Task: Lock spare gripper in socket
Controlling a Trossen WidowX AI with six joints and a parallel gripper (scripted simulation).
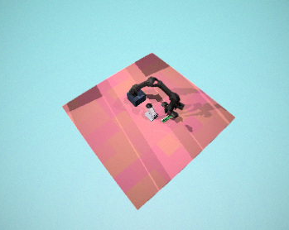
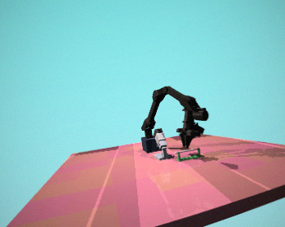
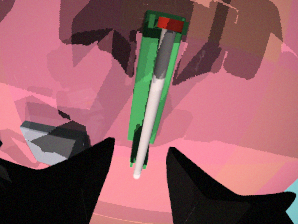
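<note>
The green rest is 40 mm below my gripper tip and 10 mm to the left of it. Round my gripper tip: spare gripper (140 mm behind, 80 mm to the right, 50 mm above); grey mount (120 mm behind, 80 mm to the right, 10 mm below).
</note>
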